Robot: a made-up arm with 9 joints. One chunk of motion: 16 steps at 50 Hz.
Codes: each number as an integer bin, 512 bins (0 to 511) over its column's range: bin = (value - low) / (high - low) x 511, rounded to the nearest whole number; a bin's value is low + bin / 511 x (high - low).
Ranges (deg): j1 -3..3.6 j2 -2..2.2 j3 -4.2..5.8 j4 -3.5..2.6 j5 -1.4..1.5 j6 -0.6..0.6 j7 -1.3..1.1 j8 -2.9..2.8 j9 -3.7..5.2
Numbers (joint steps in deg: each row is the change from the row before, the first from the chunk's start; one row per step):
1: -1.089 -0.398 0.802 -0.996 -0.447 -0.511 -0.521 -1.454 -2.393
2: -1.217 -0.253 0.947 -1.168 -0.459 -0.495 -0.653 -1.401 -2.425
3: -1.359 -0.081 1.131 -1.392 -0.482 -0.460 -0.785 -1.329 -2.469
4: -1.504 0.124 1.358 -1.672 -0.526 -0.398 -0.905 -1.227 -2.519
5: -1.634 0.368 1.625 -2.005 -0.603 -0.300 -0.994 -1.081 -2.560
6: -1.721 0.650 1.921 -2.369 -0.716 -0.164 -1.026 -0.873 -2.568
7: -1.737 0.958 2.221 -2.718 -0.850 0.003 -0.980 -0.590 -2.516
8: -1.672 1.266 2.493 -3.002 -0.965 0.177 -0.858 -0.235 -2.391
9: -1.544 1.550 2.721 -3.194 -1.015 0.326 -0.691 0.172 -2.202
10: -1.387 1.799 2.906 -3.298 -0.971 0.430 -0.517 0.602 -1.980
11: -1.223 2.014 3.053 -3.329 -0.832 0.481 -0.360 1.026 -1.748
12: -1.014 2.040 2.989 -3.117 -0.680 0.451 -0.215 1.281 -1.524
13: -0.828 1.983 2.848 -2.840 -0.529 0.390 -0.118 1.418 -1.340
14: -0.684 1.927 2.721 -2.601 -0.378 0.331 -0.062 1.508 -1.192
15: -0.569 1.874 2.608 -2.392 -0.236 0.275 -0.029 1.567 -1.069
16: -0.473 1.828 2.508 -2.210 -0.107 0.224 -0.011 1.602 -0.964
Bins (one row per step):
1: 148 195 256 210 168 38 166 130 75
2: 138 213 263 195 166 45 138 134 73
3: 127 233 272 177 162 60 110 141 71
4: 116 258 284 153 154 86 84 150 68
5: 106 288 298 125 140 128 65 163 65
6: 99 322 313 95 121 186 58 182 65
7: 98 360 328 66 97 257 68 207 68
8: 103 397 342 42 77 331 94 239 75
9: 113 432 354 26 68 394 130 275 86
10: 125 462 363 17 76 439 167 314 99
11: 138 488 371 14 100 460 200 352 112
12: 154 492 367 32 127 448 231 375 125
13: 168 485 360 55 153 422 252 387 136
14: 179 478 354 75 180 396 264 395 144
15: 188 471 348 93 205 373 271 400 151
16: 196 466 343 108 228 351 274 404 157

